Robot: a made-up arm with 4 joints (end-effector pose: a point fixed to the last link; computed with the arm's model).
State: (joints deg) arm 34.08 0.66 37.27 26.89
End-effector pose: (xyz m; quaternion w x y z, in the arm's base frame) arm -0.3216 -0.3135 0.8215 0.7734 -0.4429 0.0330 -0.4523
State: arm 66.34 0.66 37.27 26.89
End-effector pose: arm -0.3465 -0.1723 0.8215 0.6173 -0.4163 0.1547 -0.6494
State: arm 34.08 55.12 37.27 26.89
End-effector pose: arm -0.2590 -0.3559 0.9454 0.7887 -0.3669 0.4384 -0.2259
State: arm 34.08 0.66 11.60 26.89
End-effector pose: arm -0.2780 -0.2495 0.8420 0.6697 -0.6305 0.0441 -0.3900
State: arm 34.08 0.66 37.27 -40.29
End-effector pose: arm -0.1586 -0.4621 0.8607 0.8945 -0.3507 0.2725 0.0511
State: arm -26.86 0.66 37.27 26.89
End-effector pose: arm -0.1033 -0.4576 0.8215 0.8960 -0.3985 -0.1961 0.0023
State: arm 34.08 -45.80 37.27 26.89
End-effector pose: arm -0.2878 -0.3364 0.7032 0.6236 -0.4301 -0.3223 -0.5676
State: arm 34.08 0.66 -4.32 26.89
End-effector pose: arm -0.2503 -0.2083 0.8369 0.5881 -0.7316 0.0499 -0.3413
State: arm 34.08 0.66 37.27 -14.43
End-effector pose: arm -0.2368 -0.4174 0.8707 0.8833 -0.4028 0.1871 -0.1504
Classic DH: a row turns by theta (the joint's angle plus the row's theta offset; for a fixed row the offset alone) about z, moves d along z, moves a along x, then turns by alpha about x. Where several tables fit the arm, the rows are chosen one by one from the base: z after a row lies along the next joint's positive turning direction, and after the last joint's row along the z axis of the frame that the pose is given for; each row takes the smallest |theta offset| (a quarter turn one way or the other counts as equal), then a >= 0, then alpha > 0; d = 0 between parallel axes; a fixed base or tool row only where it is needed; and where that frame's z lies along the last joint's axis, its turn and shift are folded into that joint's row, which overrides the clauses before.
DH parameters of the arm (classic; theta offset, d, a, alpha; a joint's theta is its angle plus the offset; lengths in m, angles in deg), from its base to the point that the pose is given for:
base (fixed): 65.77 0 -0.2193 180
joint 1: 65.77 -0.81 0.03 90
joint 2: 90 -0.14 0.15 90
joint 3: 0 -0.01 -0.04 90
joint 4: 20.22 0 -0.2025 180
tool (fixed): -69.78 0.03 0 0

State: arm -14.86 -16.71 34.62 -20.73
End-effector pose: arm -0.0222 -0.4438 0.8714 0.8548 -0.4657 -0.1050 0.2034
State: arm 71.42 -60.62 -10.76 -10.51
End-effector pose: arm -0.1719 -0.1629 0.8107 0.2775 -0.7131 0.1930 -0.6142
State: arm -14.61 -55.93 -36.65 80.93
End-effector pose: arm -0.0109 -0.2987 0.5435 0.1027 -0.3746 -0.7259 -0.5677
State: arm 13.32 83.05 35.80 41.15
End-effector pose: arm -0.1486 -0.3873 0.9938 0.7308 -0.4730 0.4908 -0.0365
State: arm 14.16 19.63 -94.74 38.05
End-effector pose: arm -0.2890 -0.1461 0.6904 0.0384 -0.9617 -0.2107 0.1709
